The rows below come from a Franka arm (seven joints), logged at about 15 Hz.
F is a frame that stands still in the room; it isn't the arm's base.
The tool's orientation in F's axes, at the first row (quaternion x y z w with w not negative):
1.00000, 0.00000, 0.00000, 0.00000
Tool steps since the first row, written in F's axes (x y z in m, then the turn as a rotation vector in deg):
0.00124, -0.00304, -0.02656, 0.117, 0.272, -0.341
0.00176, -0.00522, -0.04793, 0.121, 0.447, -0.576
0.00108, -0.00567, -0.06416, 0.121, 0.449, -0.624
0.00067, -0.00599, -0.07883, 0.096, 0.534, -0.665
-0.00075, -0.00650, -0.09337, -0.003, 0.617, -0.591
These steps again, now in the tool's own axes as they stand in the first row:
0.00124, 0.00304, 0.02656, 0.117, -0.272, 0.341
0.00176, 0.00522, 0.04793, 0.121, -0.447, 0.576
0.00108, 0.00567, 0.06416, 0.121, -0.449, 0.624
0.00067, 0.00599, 0.07883, 0.096, -0.534, 0.665
-0.00075, 0.00650, 0.09337, -0.003, -0.617, 0.591

